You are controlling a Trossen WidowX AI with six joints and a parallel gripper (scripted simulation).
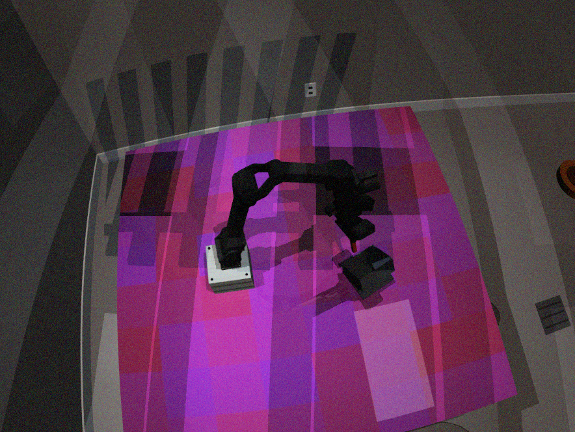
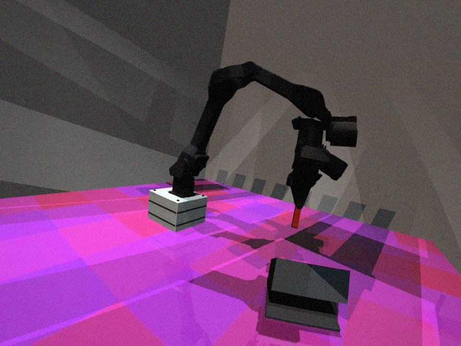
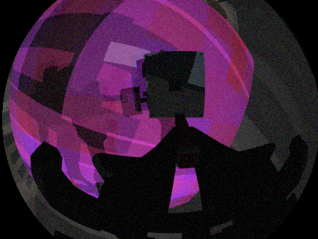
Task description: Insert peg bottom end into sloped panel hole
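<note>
The sloped panel is 5 cm ahead of my gripper tip, 5 cm to the right of it and 12 cm below it. The rest, counted from my gripper tip: red peg: 1 cm to the left, 2 cm above.
</note>
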